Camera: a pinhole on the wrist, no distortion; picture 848 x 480 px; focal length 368.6 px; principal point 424.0 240.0 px. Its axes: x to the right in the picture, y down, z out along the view. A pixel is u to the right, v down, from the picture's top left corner.
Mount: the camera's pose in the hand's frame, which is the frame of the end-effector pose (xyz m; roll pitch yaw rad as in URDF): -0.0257 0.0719 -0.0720 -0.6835 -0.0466 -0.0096
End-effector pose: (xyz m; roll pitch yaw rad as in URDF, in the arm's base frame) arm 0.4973 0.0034 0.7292 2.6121 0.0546 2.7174
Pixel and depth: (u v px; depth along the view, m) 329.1 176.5 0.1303
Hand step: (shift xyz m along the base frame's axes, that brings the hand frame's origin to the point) 0.1139 0.1015 0.0369
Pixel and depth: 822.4 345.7 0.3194
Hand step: -0.1385 0.4599 0.0399
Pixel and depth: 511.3 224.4 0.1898
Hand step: 0.0697 0.1894 0.0219
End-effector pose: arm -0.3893 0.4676 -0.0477 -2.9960 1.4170 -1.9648
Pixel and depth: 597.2 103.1 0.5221
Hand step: 0.0119 0.4947 -0.2704
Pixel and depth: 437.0 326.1 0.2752
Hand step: -0.2010 0.2401 -0.0002
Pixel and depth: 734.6 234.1 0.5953
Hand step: -0.1880 0.5131 -0.5248
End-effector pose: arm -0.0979 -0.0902 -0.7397 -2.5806 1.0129 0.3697
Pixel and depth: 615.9 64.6 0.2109
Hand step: -0.1157 -0.0684 -0.1699
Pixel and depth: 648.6 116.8 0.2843
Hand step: -0.1398 -0.0909 -0.2613
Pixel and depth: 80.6 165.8 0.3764
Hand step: -0.4382 -0.2576 0.1468
